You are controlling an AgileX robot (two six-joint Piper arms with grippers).
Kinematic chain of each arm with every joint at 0, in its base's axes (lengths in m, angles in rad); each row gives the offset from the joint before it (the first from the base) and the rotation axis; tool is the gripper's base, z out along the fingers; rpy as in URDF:
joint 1: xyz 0 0 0.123 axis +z
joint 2: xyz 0 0 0 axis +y
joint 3: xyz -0.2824 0 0.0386 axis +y
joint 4: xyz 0.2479 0 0.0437 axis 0.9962 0 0.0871
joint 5: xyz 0 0 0 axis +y
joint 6: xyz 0.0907 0 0.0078 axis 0.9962 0 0.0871
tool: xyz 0 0 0 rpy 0 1.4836 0
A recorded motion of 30 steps. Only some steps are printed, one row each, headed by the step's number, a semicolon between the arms.
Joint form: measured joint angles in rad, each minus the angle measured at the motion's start. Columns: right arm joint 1, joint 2, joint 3, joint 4, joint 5, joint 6; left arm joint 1, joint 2, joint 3, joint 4, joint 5, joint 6.
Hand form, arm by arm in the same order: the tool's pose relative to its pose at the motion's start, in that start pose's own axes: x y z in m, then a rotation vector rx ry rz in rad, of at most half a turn. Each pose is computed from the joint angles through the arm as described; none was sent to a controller.
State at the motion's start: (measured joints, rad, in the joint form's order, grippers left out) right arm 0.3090 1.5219 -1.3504 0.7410 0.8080 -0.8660; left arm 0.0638 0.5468 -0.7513 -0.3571 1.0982 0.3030
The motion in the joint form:
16: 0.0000 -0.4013 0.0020 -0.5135 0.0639 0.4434; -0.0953 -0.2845 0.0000 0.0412 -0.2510 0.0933
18: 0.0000 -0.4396 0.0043 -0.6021 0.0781 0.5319; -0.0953 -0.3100 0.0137 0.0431 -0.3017 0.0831
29: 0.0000 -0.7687 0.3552 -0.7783 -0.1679 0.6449; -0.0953 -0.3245 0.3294 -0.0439 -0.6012 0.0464
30: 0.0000 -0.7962 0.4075 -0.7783 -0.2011 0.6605; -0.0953 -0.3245 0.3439 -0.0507 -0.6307 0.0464
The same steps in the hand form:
16: -0.0047 0.0473 -0.1422 0.3745 -0.0840 -0.0393; 0.0139 -0.0162 -0.0599 -0.0748 -0.4951 0.2381
18: -0.0006 0.0498 -0.1564 0.4406 -0.0866 -0.0092; 0.0154 -0.0159 -0.0630 -0.0886 -0.5554 0.2291
29: 0.0669 0.0750 -0.1878 0.6192 -0.2641 -0.0560; 0.0409 0.0037 0.0082 -0.0757 -0.5680 0.0551
30: 0.0767 0.0760 -0.1840 0.6181 -0.2769 -0.0439; 0.0414 0.0050 0.0106 -0.0800 -0.5831 0.0451

